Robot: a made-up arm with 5 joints. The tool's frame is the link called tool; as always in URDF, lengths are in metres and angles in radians. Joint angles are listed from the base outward.
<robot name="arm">
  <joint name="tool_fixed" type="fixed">
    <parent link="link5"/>
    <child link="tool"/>
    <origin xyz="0.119 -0.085 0.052" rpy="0 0 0"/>
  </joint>
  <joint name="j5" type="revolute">
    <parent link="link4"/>
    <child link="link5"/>
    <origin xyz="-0.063 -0.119 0.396" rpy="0 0 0"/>
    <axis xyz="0 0 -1"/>
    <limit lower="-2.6" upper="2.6"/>
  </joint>
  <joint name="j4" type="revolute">
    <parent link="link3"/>
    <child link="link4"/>
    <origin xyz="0.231 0.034 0.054" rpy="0 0 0"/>
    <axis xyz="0 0 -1"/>
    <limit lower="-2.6" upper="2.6"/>
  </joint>
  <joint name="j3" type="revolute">
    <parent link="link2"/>
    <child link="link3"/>
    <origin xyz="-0.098 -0.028 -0.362" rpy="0 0 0"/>
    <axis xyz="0 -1 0"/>
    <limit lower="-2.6" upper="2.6"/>
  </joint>
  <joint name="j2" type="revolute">
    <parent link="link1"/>
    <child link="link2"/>
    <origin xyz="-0.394 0.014 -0.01" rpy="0 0 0"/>
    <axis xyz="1 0 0"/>
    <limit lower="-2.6" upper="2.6"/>
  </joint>
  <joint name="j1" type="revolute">
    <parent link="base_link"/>
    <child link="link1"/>
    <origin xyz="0 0 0.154" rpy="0 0 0"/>
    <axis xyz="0 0 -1"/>
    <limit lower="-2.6" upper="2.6"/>
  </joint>
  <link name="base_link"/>
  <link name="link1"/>
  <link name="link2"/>
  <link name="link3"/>
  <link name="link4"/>
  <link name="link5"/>
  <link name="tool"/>
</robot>
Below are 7 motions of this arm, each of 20 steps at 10 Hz.
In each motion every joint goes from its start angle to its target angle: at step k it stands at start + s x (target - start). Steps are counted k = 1, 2, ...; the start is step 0. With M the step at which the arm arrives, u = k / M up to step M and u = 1 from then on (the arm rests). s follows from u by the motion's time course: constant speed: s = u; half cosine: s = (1 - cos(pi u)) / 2; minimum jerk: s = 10 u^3 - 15 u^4 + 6 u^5.
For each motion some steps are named. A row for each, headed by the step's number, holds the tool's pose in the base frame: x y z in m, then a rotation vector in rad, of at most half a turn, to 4 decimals.
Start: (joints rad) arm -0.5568 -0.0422 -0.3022 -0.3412 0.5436
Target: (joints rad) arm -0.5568 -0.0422 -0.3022 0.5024 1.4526
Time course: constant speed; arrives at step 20
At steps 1, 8, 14, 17, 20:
1: 0.0683 -0.2241 0.1835 -0.1628 0.2590 0.2583
8: -0.0207 -0.2983 0.2200 -0.2339 0.1982 -0.3503
14: -0.1230 -0.3184 0.2488 -0.2850 0.1342 -0.8718
17: -0.1764 -0.3108 0.2602 -0.3069 0.0979 -1.1325
20: -0.2276 -0.2916 0.2688 -0.3263 0.0584 -1.3930

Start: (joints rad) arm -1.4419 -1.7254 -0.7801 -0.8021 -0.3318
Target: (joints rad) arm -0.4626 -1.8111 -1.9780 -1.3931 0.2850
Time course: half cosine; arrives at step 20
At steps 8, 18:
8: 0.5433 -0.1268 0.2885 -1.4531 0.8413 0.6523
18: 0.2633 -0.9189 0.3847 -0.5859 1.3812 -0.4569

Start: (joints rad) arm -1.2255 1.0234 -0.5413 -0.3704 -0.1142
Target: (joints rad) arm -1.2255 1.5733 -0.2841 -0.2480 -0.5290
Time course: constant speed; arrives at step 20
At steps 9, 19, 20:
9: -0.0108 0.0442 0.0073 1.2853 0.8599 1.7961
19: 0.0002 -0.0165 0.0402 1.7199 0.6944 1.7252
20: 0.0015 -0.0234 0.0419 1.7613 0.6750 1.7126

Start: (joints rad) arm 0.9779 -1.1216 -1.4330 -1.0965 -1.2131
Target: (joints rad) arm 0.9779 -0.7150 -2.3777 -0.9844 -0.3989
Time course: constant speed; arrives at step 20
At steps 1, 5, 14, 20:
1: -0.4064 -0.3158 -0.1696 1.3137 0.7912 0.2097
5: -0.5017 -0.3091 -0.2718 1.4143 0.7947 -0.0045
14: -0.6922 -0.1724 -0.4949 1.6957 0.9322 -0.4228
20: -0.7828 -0.0038 -0.6051 1.9017 1.1377 -0.6247

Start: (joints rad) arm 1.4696 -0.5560 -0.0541 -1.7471 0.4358
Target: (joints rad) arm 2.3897 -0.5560 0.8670 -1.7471 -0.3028
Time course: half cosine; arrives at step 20
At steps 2, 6, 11, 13, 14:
2: 0.1301 0.0165 0.2184 -0.0583 0.5544 -0.1673
6: 0.1898 0.0913 0.2724 -0.1376 0.5544 -0.1526
11: 0.3658 0.2143 0.3297 -0.2846 0.6583 -0.1189
13: 0.4526 0.2432 0.3308 -0.3257 0.7360 -0.1033
14: 0.4937 0.2512 0.3272 -0.3392 0.7769 -0.0959

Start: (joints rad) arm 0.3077 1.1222 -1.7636 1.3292 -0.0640
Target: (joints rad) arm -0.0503 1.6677 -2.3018 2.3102 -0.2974
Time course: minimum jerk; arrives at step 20
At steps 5, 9, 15, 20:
5: 0.1101 0.4616 -0.1365 -0.0939 1.6643 -0.1464
9: 0.0484 0.5896 -0.0218 -0.3683 1.6196 0.0254
15: -0.1417 0.7254 0.2195 -0.7586 1.3543 0.2812
20: -0.1941 0.7359 0.2769 -0.8231 1.2719 0.3284

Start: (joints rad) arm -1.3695 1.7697 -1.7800 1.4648 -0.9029
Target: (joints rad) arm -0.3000 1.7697 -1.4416 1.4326 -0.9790
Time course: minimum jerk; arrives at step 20
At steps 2, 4, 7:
2: -0.6332 0.1008 0.1894 -0.3575 1.9756 2.0542
4: -0.6193 0.1363 0.1881 -0.2800 1.9665 2.0126
7: -0.5534 0.2520 0.1834 -0.0129 1.9166 1.8586

